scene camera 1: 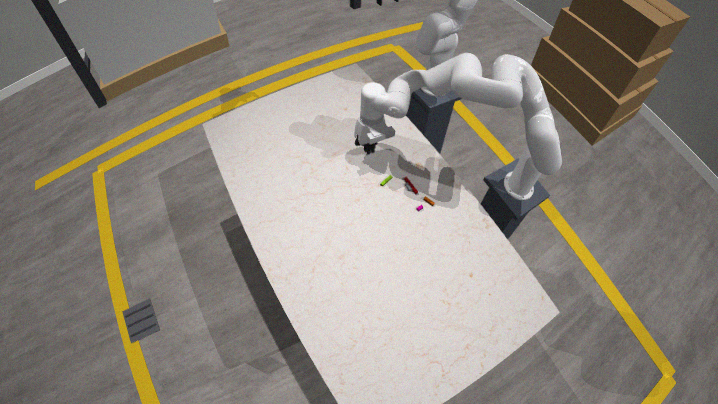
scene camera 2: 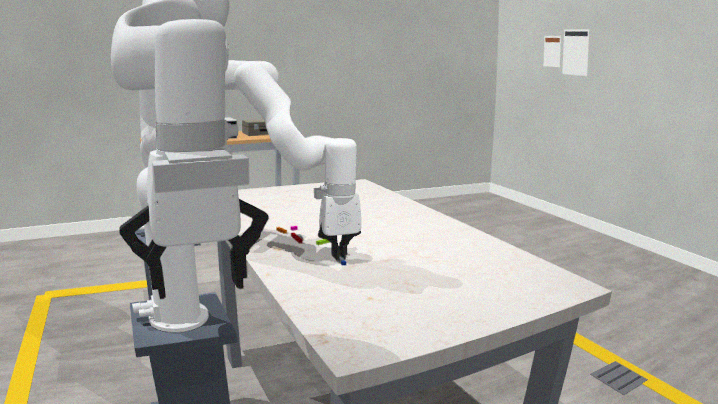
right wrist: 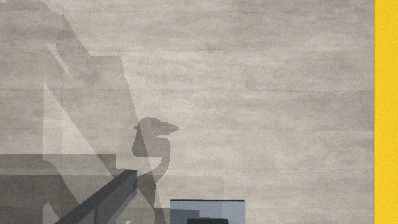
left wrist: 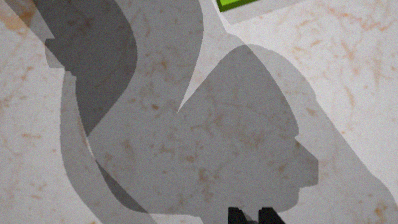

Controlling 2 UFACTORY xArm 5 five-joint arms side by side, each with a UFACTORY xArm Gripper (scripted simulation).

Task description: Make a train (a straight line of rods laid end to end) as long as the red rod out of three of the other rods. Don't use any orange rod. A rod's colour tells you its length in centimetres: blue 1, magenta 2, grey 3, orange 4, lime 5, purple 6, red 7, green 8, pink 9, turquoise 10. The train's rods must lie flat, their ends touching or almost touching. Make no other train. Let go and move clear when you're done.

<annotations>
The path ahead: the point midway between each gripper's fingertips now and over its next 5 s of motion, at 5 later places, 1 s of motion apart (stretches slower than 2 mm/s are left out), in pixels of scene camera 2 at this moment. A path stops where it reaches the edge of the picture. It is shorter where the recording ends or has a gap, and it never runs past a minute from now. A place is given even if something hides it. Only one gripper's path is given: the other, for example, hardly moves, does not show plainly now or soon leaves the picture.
My left gripper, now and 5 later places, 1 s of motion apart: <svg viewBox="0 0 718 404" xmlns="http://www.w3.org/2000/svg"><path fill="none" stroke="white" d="M339 258L339 255L340 223L333 217L317 213L305 215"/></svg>
</annotations>
